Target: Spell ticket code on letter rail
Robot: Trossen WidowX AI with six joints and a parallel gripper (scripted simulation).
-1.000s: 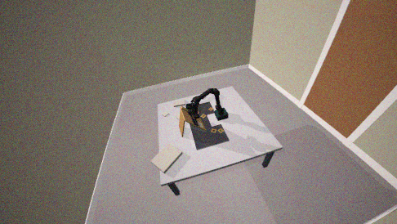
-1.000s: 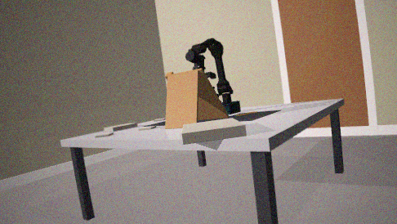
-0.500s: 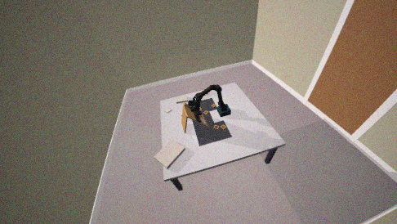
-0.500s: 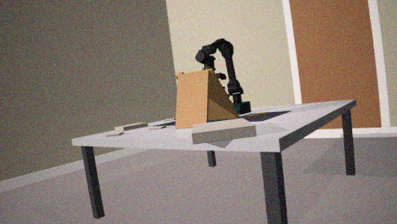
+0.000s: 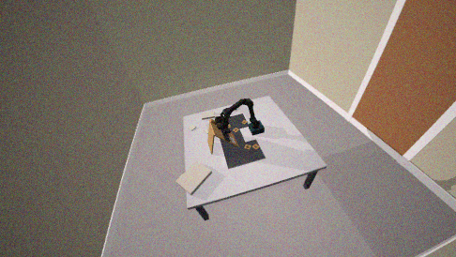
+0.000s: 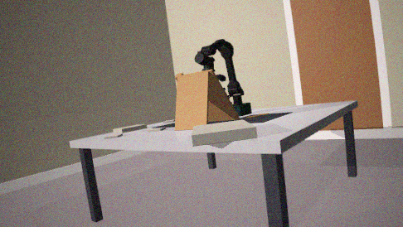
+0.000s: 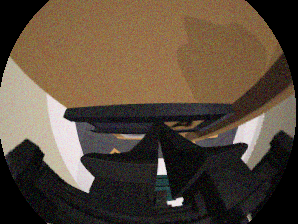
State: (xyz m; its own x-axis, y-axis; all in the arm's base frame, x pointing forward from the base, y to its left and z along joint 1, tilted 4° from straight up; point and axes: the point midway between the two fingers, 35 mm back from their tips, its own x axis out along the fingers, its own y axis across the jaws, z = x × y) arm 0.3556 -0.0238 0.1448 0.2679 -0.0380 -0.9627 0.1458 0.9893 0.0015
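My gripper tip is now 170 mm past the orange letter tile, 180 mm to the right of it and 150 mm above it. Round my gripper tip: white ticket (50 mm behind, 50 mm to the left, 80 mm below); cream book (450 mm ahead, 240 mm to the left, 140 mm below); dark mat (170 mm behind, 20 mm to the right, 150 mm below).
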